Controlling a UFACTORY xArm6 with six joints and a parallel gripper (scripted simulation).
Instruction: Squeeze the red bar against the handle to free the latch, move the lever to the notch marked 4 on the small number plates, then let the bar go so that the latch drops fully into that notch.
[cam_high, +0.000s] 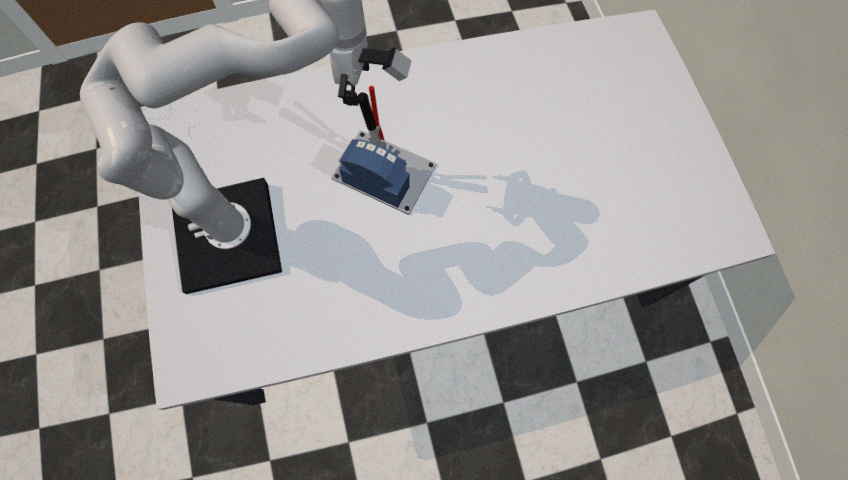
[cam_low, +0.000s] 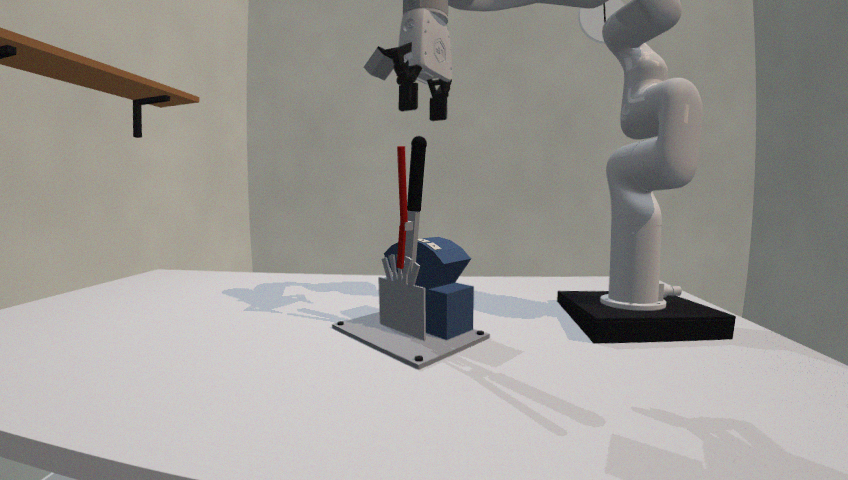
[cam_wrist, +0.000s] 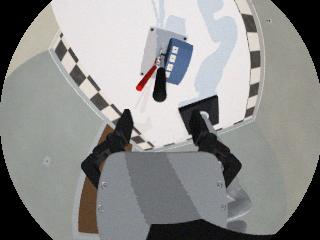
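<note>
My hand is 190 mm above the red bar and 40 mm short of it.
</note>
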